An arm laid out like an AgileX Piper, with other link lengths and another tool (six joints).
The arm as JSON. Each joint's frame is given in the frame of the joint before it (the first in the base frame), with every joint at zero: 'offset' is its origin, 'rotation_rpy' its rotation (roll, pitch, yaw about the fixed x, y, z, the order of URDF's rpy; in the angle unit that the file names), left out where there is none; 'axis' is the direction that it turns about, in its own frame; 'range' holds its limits. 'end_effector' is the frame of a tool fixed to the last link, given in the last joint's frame.
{
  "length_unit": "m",
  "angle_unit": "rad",
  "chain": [
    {
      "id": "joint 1",
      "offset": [
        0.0,
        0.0,
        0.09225
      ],
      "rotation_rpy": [
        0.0,
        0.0,
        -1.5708
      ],
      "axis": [
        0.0,
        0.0,
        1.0
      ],
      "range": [
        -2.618,
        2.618
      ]
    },
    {
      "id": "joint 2",
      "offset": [
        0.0,
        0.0,
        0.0
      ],
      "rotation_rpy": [
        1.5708,
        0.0,
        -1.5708
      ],
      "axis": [
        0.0,
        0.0,
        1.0
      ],
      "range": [
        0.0,
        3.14
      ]
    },
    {
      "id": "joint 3",
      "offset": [
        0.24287,
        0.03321,
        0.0
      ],
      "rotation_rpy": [
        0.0,
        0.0,
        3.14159
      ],
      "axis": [
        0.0,
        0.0,
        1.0
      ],
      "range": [
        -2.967,
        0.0
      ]
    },
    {
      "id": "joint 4",
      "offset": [
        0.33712,
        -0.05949,
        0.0
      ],
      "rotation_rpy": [
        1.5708,
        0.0,
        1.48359
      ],
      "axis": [
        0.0,
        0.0,
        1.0
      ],
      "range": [
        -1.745,
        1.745
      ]
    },
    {
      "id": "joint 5",
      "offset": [
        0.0,
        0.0,
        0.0
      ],
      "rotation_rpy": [
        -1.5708,
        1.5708,
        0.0
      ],
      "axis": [
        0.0,
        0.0,
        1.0
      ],
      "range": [
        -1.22,
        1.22
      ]
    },
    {
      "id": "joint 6",
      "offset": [
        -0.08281,
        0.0,
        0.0
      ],
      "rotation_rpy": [
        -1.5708,
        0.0,
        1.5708
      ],
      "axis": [
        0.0,
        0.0,
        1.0
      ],
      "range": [
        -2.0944,
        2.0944
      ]
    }
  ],
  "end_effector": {
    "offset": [
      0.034,
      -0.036,
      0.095
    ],
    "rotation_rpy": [
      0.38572,
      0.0,
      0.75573
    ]
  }
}
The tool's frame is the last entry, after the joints.
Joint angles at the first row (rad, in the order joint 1, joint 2, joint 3, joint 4, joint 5, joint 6):
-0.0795, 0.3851, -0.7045, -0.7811, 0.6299, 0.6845
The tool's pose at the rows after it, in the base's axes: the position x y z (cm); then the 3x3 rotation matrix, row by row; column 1 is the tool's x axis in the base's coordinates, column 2 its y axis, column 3 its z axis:
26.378 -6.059 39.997; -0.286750 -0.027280 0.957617; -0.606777 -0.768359 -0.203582; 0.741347 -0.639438 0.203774
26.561 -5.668 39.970; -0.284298 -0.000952 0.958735; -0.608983 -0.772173 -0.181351; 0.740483 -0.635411 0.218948
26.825 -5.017 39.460; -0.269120 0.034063 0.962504; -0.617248 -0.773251 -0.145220; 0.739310 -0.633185 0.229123
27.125 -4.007 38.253; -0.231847 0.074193 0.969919; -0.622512 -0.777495 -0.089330; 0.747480 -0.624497 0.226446
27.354 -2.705 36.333; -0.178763 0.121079 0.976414; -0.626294 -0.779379 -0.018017; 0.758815 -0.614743 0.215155
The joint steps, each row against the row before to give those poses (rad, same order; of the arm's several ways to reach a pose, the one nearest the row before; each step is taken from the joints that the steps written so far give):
-0.0001, -0.0002, 0.0021, -0.0039, -0.0172, 0.0023
0.0000, -0.0026, 0.0111, 0.0029, -0.0323, 0.0022
0.0001, -0.0104, 0.0261, 0.0233, -0.0430, -0.0130
0.0000, -0.0223, 0.0450, 0.0598, -0.0515, -0.0584
-0.0001, -0.0373, 0.0667, 0.1024, -0.0575, -0.1035

